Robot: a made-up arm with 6 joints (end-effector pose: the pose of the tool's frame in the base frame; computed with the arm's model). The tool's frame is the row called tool.
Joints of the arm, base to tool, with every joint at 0 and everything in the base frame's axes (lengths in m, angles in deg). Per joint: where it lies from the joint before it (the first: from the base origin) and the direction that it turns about. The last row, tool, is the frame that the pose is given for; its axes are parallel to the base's.
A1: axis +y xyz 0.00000 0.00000 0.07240
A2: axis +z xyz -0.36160 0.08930 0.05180
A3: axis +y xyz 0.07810 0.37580 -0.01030
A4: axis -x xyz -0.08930 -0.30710 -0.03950
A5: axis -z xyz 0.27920 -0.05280 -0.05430
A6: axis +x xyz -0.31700 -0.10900 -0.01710
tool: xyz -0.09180 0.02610 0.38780
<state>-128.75 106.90 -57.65 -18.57 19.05 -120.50</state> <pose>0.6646 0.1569 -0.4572 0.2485 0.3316 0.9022 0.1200</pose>
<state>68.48 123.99 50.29 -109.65 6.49 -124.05</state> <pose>0.0702 0.0407 0.8385 0.2116 0.0746 0.2997 0.9273</pose>
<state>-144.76 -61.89 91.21 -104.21 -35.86 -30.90</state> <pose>0.3182 0.2193 -0.4646 0.1882 0.8048 -0.4291 0.3644</pose>
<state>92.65 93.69 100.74 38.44 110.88 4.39</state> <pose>-0.1384 0.0685 0.9964 0.7104 -0.3167 0.2321 0.5841</pose>
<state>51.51 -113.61 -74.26 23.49 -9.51 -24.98</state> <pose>-0.1878 0.2172 0.1232 0.2146 -0.9058 0.1191 -0.3455</pose>
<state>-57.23 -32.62 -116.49 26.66 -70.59 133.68</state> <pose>-0.7833 -0.3755 -0.2866 0.6863 0.0115 -0.5817 0.4365</pose>
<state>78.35 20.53 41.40 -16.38 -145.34 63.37</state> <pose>-0.3301 0.4485 -0.2858 0.3698 -0.7880 -0.3653 -0.3299</pose>
